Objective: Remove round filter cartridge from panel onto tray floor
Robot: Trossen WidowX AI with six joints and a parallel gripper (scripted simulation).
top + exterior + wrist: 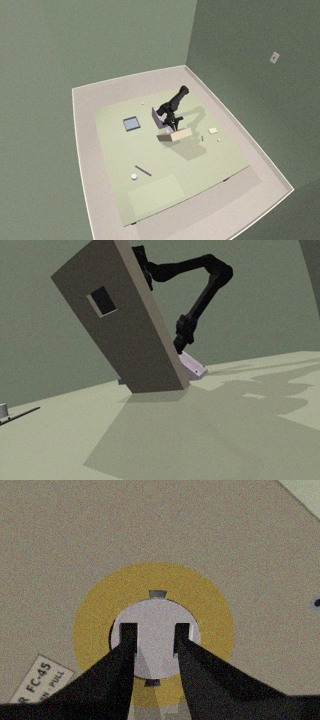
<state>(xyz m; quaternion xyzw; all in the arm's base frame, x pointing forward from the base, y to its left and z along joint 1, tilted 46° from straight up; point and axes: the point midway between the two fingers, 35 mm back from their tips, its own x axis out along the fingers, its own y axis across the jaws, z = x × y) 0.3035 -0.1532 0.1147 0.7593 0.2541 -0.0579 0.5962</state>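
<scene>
The round filter cartridge is 20 mm ahead of my gripper tip and 10 mm below it. Round my gripper tip: white disc (130 mm ahead, 450 mm to the right, 250 mm below); then service panel (30 mm behind, 90 mm below); then blue-grey tray (430 mm behind, 250 mm to the right, 260 mm below).
</scene>
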